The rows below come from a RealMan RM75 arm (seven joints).
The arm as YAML. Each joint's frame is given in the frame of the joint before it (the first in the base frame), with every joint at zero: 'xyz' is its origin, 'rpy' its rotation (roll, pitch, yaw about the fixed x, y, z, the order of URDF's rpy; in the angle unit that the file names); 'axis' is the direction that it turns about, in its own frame. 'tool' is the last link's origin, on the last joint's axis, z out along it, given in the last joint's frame.
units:
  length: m
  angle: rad
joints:
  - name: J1
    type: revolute
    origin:
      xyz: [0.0, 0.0, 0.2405]
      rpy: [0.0, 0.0, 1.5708]
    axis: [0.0, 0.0, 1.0]
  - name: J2
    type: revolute
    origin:
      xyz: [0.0, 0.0, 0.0]
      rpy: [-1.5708, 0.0, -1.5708]
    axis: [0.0, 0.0, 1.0]
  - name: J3
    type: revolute
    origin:
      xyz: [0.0, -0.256, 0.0]
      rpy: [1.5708, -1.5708, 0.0]
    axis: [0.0, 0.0, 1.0]
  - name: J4
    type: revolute
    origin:
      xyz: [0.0, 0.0, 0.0]
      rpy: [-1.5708, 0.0, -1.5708]
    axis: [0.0, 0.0, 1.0]
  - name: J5
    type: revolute
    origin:
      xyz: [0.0, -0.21, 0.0]
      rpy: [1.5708, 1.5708, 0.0]
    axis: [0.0, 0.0, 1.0]
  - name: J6
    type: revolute
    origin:
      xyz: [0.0, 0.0, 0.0]
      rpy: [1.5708, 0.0, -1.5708]
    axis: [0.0, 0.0, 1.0]
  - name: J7
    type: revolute
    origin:
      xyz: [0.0, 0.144, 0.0]
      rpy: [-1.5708, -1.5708, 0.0]
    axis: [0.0, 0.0, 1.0]
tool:
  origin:
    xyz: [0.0, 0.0, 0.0]
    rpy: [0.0, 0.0, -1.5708]
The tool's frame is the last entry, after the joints.
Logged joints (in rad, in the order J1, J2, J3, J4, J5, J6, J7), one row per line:
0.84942, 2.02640, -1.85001, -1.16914, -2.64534, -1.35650, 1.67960
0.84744, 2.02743, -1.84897, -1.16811, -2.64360, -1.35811, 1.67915
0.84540, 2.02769, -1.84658, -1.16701, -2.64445, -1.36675, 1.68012
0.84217, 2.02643, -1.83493, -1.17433, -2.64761, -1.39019, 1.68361
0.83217, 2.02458, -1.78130, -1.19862, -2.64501, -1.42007, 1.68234
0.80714, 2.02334, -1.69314, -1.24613, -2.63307, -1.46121, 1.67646
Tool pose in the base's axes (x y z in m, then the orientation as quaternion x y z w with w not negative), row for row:
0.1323, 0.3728, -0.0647, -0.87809, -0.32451, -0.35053, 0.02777
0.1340, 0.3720, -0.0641, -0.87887, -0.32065, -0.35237, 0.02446
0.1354, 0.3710, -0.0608, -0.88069, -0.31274, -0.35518, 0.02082
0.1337, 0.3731, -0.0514, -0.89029, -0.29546, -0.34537, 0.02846
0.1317, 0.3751, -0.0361, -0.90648, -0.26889, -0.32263, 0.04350
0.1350, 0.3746, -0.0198, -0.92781, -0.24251, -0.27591, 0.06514
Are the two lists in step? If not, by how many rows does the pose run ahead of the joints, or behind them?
The pose runs 1 row ahead of the joints: the pose in row i belongs to the joints in row i + 1.
